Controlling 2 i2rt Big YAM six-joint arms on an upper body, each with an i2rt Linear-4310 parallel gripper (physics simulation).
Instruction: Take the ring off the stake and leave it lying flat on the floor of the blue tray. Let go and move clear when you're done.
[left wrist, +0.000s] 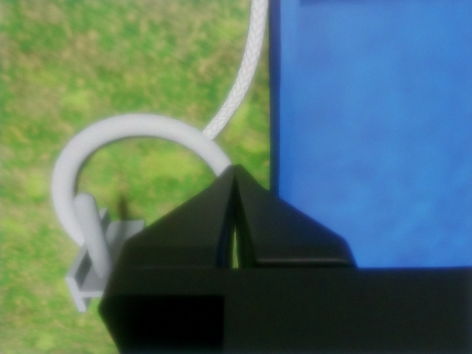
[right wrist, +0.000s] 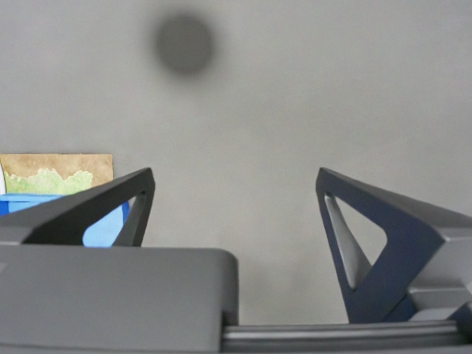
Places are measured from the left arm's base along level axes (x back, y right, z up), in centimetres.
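Where they show: left gripper, fingertip midpoint: (left wrist: 234, 176); right gripper, fingertip midpoint: (right wrist: 235, 176).
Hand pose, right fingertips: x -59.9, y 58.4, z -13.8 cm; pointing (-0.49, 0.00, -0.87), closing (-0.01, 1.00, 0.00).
Note:
Each offset is from my right fingertips to the top centre of the thing. "spot": to the spot under its first point. Level surfaces: height alone.
The light grey ring {dx +14.5, dy -40.9, dz -18.9 cm} (left wrist: 137, 125) lies over the green mat at left in the left wrist view. Its left side passes behind the leaning grey stake {dx +15.8, dy -42.6, dz -15.4 cm} (left wrist: 92, 230), which rises from a small grey bracket {spot: dx +15.7, dy -42.5, dz -18.9 cm} (left wrist: 122, 232). The ring's lower part is hidden, so I cannot tell how it sits around the stake. The blue tray {dx +14.7, dy -25.4, dz -17.7 cm} (left wrist: 274, 100) (right wrist: 30, 198) is right of the ring, and its corner shows at left in the right wrist view. My left gripper (left wrist: 234, 176) is shut with its fingertips together, over the ring's right side, nothing seen between them. My right gripper (right wrist: 235, 176) is open and empty, away from the ring.
A white braided rope (left wrist: 242, 75) runs from the ring's upper right towards the top of the left wrist view, beside the tray's wall. A brown and green mat edge {spot: dx +1.1, dy -19.4, dz -19.8 cm} (right wrist: 102, 167) shows behind the tray, on a grey surface {dz -19.9 cm} (right wrist: 250, 125) with a round dark spot {spot: dx -15.9, dy -7.0, dz -19.9 cm} (right wrist: 185, 45).

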